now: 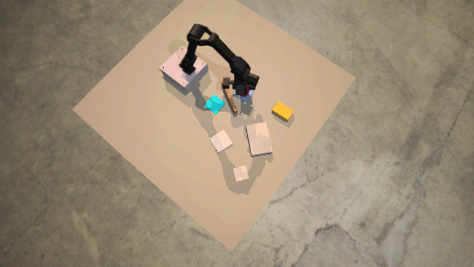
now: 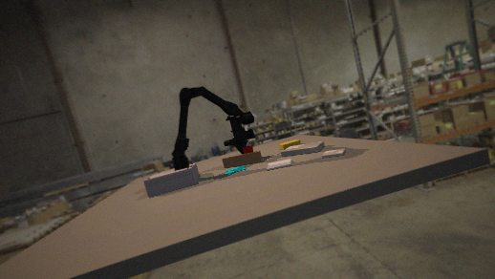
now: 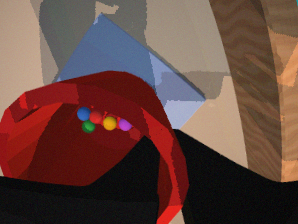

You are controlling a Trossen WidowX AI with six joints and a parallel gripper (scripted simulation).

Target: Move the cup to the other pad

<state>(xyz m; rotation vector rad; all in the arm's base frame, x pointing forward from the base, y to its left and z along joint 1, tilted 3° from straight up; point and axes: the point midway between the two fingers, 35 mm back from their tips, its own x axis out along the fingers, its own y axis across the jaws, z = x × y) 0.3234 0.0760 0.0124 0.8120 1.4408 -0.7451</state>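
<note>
My gripper tip is 5 cm above the light blue pad, 2 cm to the right of it and 2 cm short of it. Round my gripper tip: wooden bar 7 cm to the right, 3 cm behind, 2 cm below; then red cup 3 cm ahead, 2 cm to the left; then cyan pad 15 cm to the right, 8 cm behind, 5 cm below.
</note>
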